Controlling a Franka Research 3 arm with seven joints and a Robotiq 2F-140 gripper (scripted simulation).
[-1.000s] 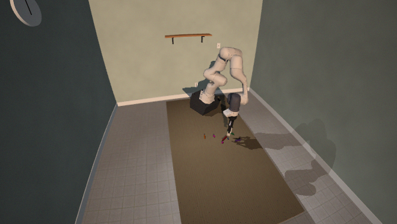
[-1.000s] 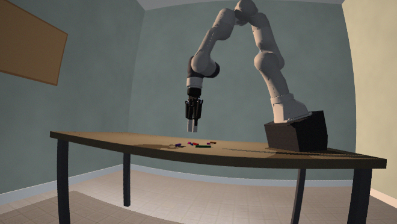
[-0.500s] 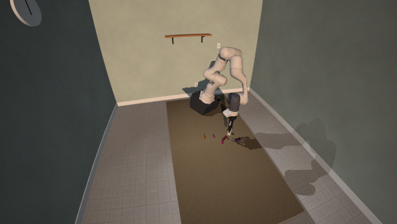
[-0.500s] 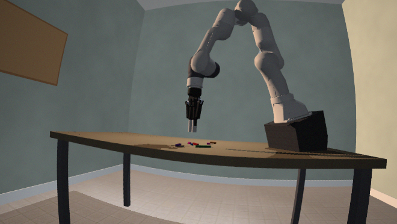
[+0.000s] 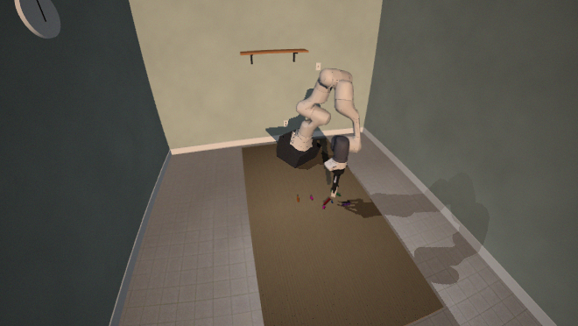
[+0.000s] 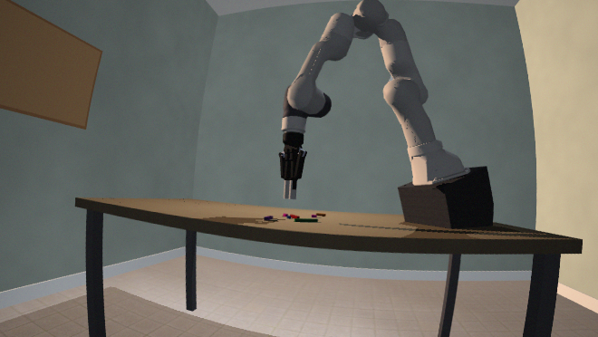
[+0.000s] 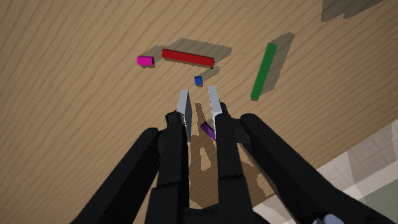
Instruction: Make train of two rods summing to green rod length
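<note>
Right now my hand is 10 cm above the blue rod. From my hand the other things lie so: purple rod (10 cm below, 9 cm to the left, 3 cm ahead); red rod (10 cm below, 4 cm to the right, 1 cm behind); green rod (10 cm below, 8 cm behind, 4 cm to the left).
</note>
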